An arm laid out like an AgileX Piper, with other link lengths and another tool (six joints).
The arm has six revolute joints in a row. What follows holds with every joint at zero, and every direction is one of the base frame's.
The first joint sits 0.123 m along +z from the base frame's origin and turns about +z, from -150 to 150 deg.
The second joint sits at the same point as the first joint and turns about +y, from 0 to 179.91 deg.
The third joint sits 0.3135 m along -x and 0.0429 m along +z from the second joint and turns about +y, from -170 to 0 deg.
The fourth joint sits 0.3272 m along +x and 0.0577 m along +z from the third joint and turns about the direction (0.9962, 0, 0.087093), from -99.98 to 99.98 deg.
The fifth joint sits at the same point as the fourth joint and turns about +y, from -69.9 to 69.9 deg.
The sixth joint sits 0.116 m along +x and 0.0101 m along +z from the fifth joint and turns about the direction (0.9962, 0, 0.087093), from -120 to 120 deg.
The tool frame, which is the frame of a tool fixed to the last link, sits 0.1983 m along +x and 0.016 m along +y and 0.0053 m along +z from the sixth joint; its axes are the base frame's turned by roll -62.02, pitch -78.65 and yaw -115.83 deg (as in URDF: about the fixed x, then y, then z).
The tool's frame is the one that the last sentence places.
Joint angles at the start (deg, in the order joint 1, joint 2, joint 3, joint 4, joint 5, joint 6):
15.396, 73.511, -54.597, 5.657, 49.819, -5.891
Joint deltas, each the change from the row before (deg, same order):
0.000, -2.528, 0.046, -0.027, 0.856, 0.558
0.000, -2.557, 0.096, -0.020, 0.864, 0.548
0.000, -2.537, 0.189, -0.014, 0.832, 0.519
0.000, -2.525, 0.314, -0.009, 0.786, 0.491
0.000, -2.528, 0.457, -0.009, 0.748, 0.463
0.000, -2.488, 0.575, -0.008, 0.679, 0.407
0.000, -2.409, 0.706, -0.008, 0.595, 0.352
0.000, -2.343, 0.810, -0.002, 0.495, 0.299
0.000, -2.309, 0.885, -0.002, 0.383, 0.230
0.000, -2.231, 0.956, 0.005, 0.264, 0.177
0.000, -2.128, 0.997, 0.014, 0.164, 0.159
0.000, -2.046, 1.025, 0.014, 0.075, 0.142
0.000, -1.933, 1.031, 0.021, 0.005, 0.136
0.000, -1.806, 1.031, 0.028, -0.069, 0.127
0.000, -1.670, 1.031, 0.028, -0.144, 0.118
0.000, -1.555, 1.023, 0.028, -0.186, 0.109
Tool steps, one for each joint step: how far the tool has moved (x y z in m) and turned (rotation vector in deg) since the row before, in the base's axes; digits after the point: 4 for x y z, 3 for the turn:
-0.0036, -0.0007, 0.0157, 0.659, -1.466, -0.407
-0.0045, -0.0009, 0.0151, 0.663, -1.435, -0.392
-0.0054, -0.0012, 0.0139, 0.642, -1.358, -0.364
-0.0062, -0.0014, 0.0125, 0.617, -1.273, -0.339
-0.0070, -0.0016, 0.0110, 0.582, -1.178, -0.313
-0.0074, -0.0018, 0.0095, 0.535, -1.103, -0.268
-0.0077, -0.0019, 0.0076, 0.477, -0.992, -0.227
-0.0076, -0.0019, 0.0061, 0.438, -0.934, -0.191
-0.0074, -0.0019, 0.0052, 0.403, -0.951, -0.144
-0.0070, -0.0018, 0.0041, 0.374, -0.932, -0.112
-0.0066, -0.0017, 0.0031, 0.363, -0.890, -0.104
-0.0061, -0.0016, 0.0024, 0.350, -0.873, -0.098
-0.0056, -0.0014, 0.0016, 0.342, -0.825, -0.098
-0.0050, -0.0012, 0.0010, 0.331, -0.773, -0.096
-0.0044, -0.0011, 0.0003, 0.312, -0.715, -0.095
-0.0040, -0.0010, -0.0003, 0.291, -0.654, -0.091

